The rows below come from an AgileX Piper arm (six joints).
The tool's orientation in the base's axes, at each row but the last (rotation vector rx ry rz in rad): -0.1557 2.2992 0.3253; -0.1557 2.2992 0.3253; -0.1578 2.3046 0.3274; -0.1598 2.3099 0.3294; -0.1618 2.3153 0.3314; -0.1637 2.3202 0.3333; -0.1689 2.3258 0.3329; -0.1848 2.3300 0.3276; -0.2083 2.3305 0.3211; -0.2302 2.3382 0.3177
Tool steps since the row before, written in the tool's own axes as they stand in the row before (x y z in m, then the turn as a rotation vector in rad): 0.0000 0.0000 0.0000 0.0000 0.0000 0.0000; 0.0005 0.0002 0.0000 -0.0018 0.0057 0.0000; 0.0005 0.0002 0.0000 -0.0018 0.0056 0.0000; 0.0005 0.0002 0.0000 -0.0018 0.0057 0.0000; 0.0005 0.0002 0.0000 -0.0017 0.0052 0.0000; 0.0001 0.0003 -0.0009 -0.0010 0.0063 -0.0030; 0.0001 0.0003 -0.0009 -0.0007 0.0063 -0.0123; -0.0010 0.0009 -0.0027 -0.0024 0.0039 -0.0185; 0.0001 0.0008 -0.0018 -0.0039 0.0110 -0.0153; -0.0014 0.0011 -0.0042 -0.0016 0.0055 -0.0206
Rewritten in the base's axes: 0.0000 0.0000 0.0000 0.0000 0.0000 0.0000; -0.0004 0.0002 -0.0003 0.0000 0.0055 0.0024; -0.0004 0.0002 -0.0003 0.0000 0.0054 0.0024; -0.0004 0.0002 -0.0003 0.0000 0.0055 0.0024; -0.0004 0.0002 -0.0003 0.0000 0.0050 0.0022; -0.0008 0.0000 0.0006 -0.0027 0.0052 0.0039; -0.0007 0.0000 0.0006 -0.0093 0.0025 0.0100; -0.0013 0.0001 0.0027 -0.0117 -0.0015 0.0149; -0.0015 0.0002 0.0013 -0.0103 0.0063 0.0150; -0.0021 -0.0001 0.0041 -0.0140 -0.0007 0.0162
